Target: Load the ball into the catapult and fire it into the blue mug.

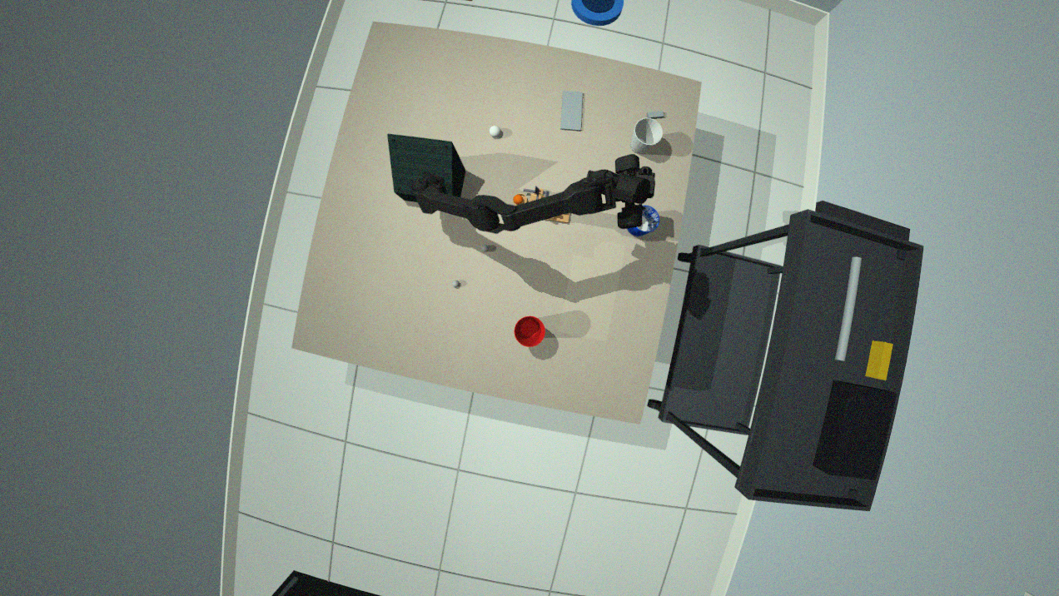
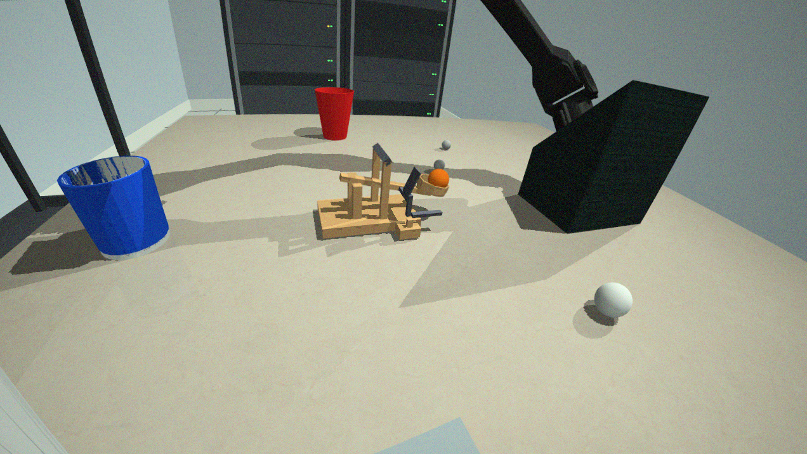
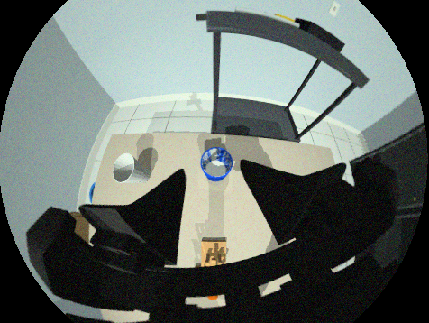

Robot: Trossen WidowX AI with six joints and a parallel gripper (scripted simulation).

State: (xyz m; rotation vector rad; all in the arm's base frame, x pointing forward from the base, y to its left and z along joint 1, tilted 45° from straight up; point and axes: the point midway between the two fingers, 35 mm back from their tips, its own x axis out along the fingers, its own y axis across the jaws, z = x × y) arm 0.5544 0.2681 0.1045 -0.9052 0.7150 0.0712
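Now: gripper tip 350 mm past the orange ball, 210 mm above it and 70 mm to the left of it. Round my gripper tip: wooden catapult: 280 mm behind, 220 mm below, 40 mm to the right; then blue mug: 250 mm below, 70 mm ahead; then white mug: 280 mm to the left, 240 mm below, 20 mm behind.
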